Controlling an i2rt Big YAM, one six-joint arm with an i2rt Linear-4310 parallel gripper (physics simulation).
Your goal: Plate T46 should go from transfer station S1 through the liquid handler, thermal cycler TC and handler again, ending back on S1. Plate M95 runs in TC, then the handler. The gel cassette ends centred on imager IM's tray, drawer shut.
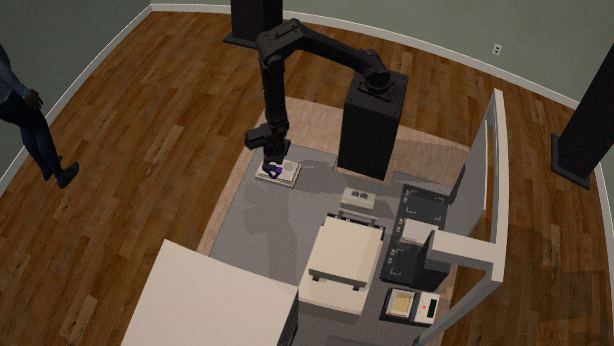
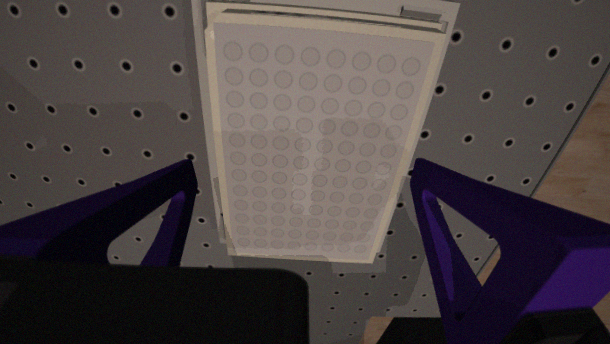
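Pixels of known places: gripper, between the fingertips: (image 1: pixel 277 167) (image 2: pixel 303 171); arm's base, origin of its link: (image 1: pixel 376 86).
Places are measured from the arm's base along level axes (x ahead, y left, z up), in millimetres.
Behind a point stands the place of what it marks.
My gripper (image 1: pixel 273 171) @(x 234, y -250, z -320 mm) (image 2: pixel 303 171) @(x 234, y -250, z -320 mm) is open, with purple fingertips on either side of a pale multi-well plate (image 1: pixel 289 169) @(x 219, y -209, z -323 mm) (image 2: pixel 320 145) @(x 230, y -263, z -323 mm); nothing is held. The plate lies on a light, thin-edged station (image 2: pixel 201 75) @(x 284, y -275, z -339 mm) at the far left of the grey table. No label is readable on it, so I cannot tell whether it is T46 or M95. Another white plate (image 1: pixel 419 231) @(x 281, y 309, z -284 mm) sits in the middle position of the dark marked deck (image 1: pixel 425 207) @(x 167, y 300, z -301 mm). A yellowish slab in a pale frame (image 1: pixel 401 303) @(x 549, y 353, z -303 mm), perhaps the gel cassette, lies on a black base at the front right.
A cream machine with a broad lid (image 1: pixel 347 245) @(x 501, y 114, z -145 mm) stands mid-table, its lid looking lowered. Behind it is a small box (image 1: pixel 358 199) @(x 253, y 63, z -283 mm) with a green light. A large white cabinet (image 1: pixel 215 295) @(x 861, y -72, z 46 mm) stands front left. A pale upright frame (image 1: pixel 501 185) @(x 433, y 437, z 259 mm) borders the dark deck. A person (image 1: pixel 30 115) stands left.
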